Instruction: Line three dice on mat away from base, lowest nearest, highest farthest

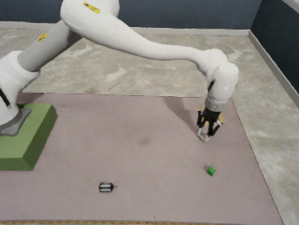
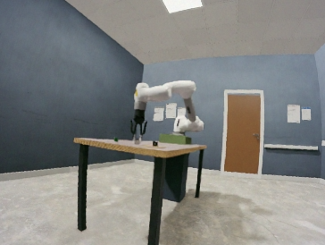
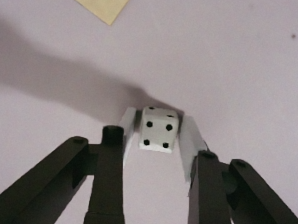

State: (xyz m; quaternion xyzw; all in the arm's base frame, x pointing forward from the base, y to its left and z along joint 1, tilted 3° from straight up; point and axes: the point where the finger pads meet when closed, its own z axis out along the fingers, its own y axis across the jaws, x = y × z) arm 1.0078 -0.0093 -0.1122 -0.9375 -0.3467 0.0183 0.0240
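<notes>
Right now the white die is 2 cm below my hand. Also, from my hand: mat 17 cm to the left, 8 cm ahead, 4 cm below; then black die 17 cm to the left, 3 cm ahead, 2 cm below; then green die 20 cm to the right, 2 cm below.
</notes>
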